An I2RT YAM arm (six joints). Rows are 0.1 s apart.
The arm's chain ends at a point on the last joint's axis. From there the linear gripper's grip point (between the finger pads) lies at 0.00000 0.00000 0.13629 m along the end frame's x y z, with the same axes.
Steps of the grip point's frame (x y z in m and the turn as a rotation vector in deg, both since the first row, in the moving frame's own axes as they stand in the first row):
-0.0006, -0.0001, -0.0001, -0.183, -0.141, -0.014
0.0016, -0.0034, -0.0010, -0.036, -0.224, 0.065
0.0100, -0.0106, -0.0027, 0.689, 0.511, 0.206
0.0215, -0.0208, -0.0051, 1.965, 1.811, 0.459
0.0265, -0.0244, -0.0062, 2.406, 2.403, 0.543
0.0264, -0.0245, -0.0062, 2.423, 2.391, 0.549
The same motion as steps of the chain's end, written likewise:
-0.0003, -0.0005, -0.0001, -0.183, -0.141, -0.014
0.0021, -0.0035, -0.0010, -0.036, -0.224, 0.065
0.0088, -0.0090, -0.0027, 0.689, 0.511, 0.206
0.0172, -0.0161, -0.0050, 1.965, 1.811, 0.459
0.0208, -0.0187, -0.0060, 2.406, 2.403, 0.543
0.0207, -0.0188, -0.0060, 2.423, 2.391, 0.549

